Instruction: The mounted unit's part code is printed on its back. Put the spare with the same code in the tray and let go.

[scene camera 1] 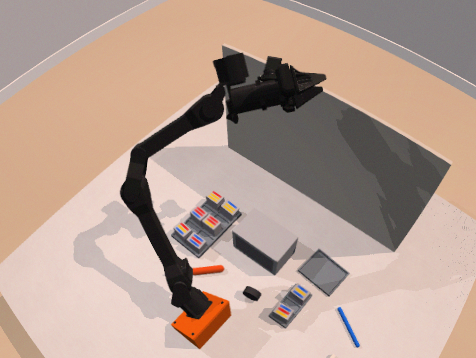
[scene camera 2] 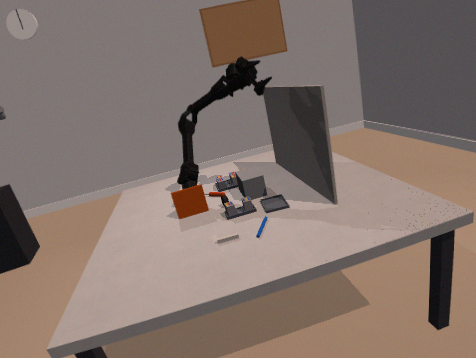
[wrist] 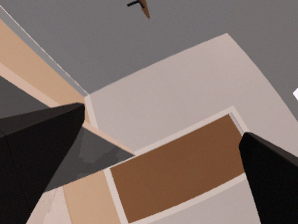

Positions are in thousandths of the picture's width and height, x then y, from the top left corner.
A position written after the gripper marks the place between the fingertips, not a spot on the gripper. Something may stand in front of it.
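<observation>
There's a tray (scene camera 1: 673,753), and there's a tall grey panel (scene camera 1: 795,499) that you'd also find in scene camera 2 (scene camera 2: 625,323). A mounted unit (scene camera 1: 562,680) is there too, and scene camera 2 shows that unit as well (scene camera 2: 528,513). As for the gripper (scene camera 1: 682,233), it's open and holds nothing; scene camera 2 shows the gripper (scene camera 2: 558,194), and so does the wrist view (wrist: 555,565).
</observation>
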